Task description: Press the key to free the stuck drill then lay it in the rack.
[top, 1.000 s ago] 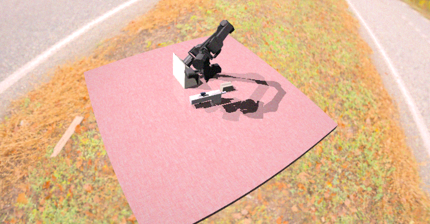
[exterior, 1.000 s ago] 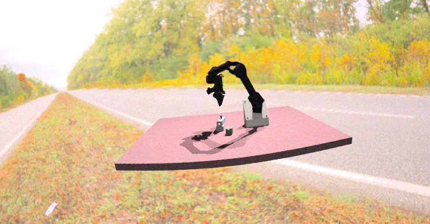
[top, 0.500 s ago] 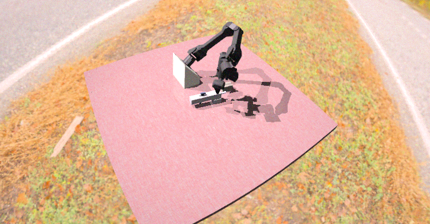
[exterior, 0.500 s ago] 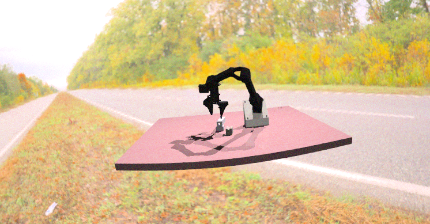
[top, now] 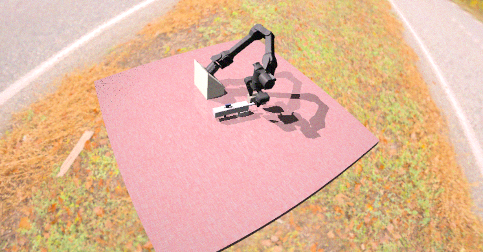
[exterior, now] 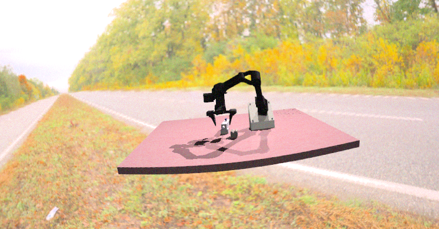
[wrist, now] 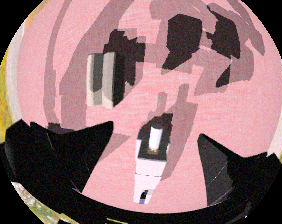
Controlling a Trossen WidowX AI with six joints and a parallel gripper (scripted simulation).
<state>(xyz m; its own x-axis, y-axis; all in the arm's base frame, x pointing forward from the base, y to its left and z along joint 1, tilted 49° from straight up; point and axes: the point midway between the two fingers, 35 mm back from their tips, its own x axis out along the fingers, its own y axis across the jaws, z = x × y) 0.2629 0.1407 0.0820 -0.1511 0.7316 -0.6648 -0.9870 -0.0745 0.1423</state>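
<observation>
My gripper tip is 70 mm to the left of the drill and 20 mm above it. The rest, counted from my gripper tip: light grey block 120 mm to the right, 30 mm below; grey rack 70 mm behind, 50 mm to the left, 50 mm below; blue key 150 mm to the right, 10 mm below, 10 mm behind.
</observation>
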